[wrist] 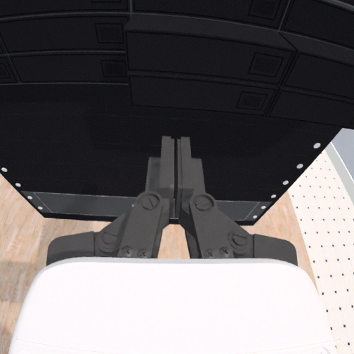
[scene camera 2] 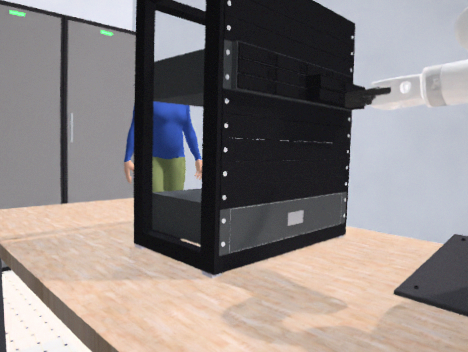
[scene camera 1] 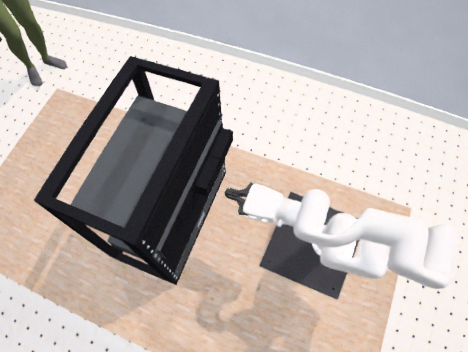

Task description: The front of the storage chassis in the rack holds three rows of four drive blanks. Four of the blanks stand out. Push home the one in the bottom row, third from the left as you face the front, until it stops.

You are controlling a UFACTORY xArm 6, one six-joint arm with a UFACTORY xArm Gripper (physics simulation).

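Places are measured from the arm's base along level axes (x left, y ahead, z down), in metres.
Pixels of known places: gripper, between the fingertips: (scene camera 2: pixel 346 100) (scene camera 1: pixel 225 192).
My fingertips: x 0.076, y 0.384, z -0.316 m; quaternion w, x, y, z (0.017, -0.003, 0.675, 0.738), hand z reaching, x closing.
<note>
Behind a point stands the place of what it marks.
The storage chassis (scene camera 1: pixel 145 127) {x 0.001, y 0.688, z -0.403 m} (scene camera 2: pixel 257 70) {x 0.280, y 0.462, z -0.357 m} sits high in the black rack (scene camera 1: pixel 89 129) {x 0.140, y 0.745, z -0.557 m} (scene camera 2: pixel 144 150) {x 0.366, y 0.729, z -0.195 m}. Four dark blanks stand out at its right end, in the middle and bottom rows of the third and fourth columns. The bottom-row third blank (wrist: pixel 185 95) stands out in the wrist view, directly under the middle-row third blank (wrist: pixel 200 52), which also stands out. My gripper (scene camera 1: pixel 227 192) {x 0.076, y 0.384, z -0.316 m} (scene camera 2: pixel 352 96) {x 0.076, y 0.384, z -0.316 m} (wrist: pixel 174 153) is shut and empty. In the wrist view its fingertips show below the left half of the bottom-row third blank. A gap shows between fingertips and blanks in scene camera 1.
The bottom-row fourth blank (wrist: pixel 312 106) stands out beside the third, to its right. Dark panels fill the rack front below the chassis, and a grey unit (scene camera 2: pixel 260 227) {x 0.239, y 0.478, z -0.043 m} sits at the bottom. A person (scene camera 2: pixel 167 135) stands behind the rack. A black base plate (scene camera 1: pixel 280 255) {x 0.113, y 0.153, z 0.021 m} (scene camera 2: pixel 440 280) {x 0.103, y 0.160, z 0.018 m} lies on the table.
</note>
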